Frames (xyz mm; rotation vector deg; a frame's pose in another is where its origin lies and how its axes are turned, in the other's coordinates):
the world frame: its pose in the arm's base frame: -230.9 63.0 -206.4 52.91 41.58 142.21
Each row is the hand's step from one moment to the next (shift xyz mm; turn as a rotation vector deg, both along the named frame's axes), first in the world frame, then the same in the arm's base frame.
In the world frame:
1: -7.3 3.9 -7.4 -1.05 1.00 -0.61
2: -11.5 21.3 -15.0 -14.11 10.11 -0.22
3: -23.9 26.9 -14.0 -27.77 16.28 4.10
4: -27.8 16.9 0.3 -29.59 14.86 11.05
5: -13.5 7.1 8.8 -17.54 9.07 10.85
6: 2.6 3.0 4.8 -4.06 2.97 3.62
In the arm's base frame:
1: -0.6 -9.3 -6.0 0.14 -1.53 -0.31
2: -6.0 -27.7 -2.7 8.01 -15.37 -1.00
3: 2.5 -38.2 -4.8 19.51 -25.91 -1.16
4: 16.8 -27.7 -3.3 25.82 -23.44 1.63
5: 14.3 -9.7 3.4 18.21 -12.68 3.91
6: 0.9 0.6 6.1 4.82 -3.26 2.14

